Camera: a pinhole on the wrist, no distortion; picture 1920 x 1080 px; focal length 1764.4 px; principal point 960.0 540.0 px. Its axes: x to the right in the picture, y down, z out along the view. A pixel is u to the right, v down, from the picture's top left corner.
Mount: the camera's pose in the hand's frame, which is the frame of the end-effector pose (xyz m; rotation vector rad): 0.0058 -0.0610 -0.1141 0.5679 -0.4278 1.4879
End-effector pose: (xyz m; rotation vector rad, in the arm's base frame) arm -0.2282 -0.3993 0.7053 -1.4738 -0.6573 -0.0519
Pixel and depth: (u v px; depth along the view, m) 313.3 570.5 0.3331
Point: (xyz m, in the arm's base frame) -0.3925 -0.3643 1.0315
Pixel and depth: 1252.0 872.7 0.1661
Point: -0.3098 -0.3861 0.8227
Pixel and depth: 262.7 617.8 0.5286
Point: -0.5164 -0.2923 1.1913
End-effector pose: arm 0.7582 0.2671 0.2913 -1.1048 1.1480 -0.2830
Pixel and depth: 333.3 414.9 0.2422
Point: 0.8882 0.1251 0.4919
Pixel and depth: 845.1 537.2 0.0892
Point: 0.7647 0.1761 0.3812
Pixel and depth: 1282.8 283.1 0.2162
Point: 0.9014 0.1973 0.3858
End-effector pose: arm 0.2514 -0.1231 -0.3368 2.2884 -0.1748 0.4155
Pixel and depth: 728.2 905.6 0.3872
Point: 0.3333 -0.0232 -0.6920
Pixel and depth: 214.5 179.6 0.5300
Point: 0.5664 0.1337 -0.7753
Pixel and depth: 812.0 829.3 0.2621
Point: 0.3148 -0.0265 -0.5596
